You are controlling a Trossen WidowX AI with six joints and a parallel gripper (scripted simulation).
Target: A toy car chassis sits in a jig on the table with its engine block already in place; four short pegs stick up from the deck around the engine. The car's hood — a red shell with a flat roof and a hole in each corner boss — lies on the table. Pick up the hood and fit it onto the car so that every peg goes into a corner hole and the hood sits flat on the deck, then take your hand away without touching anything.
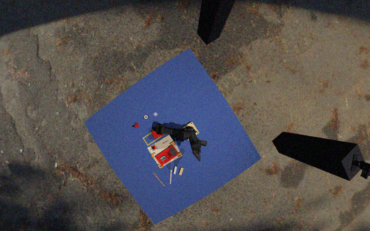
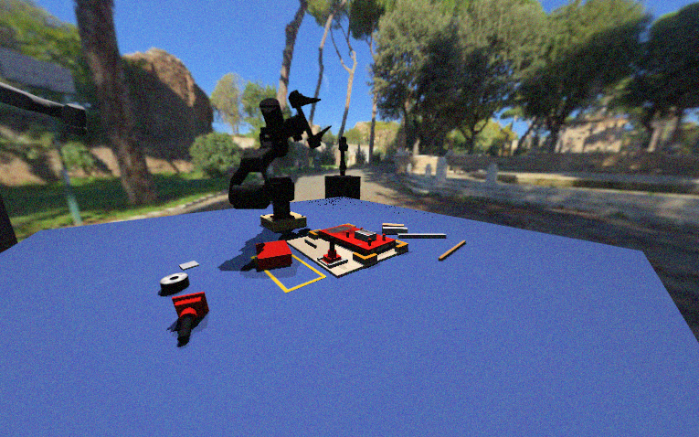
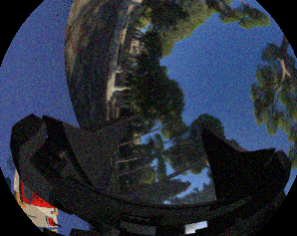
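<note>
Now: gripper tip 38 cm above the red hood, 31 cm to the left of it and 20 cm short of it. Round my gripper tip: grey engine block (37 cm below, 30 cm ahead, 9 cm to the right); grey plate (47 cm to the right, 39 cm below, 12 cm ahead); wooden stick (47 cm ahead, 39 cm below, 6 cm to the left).
</note>
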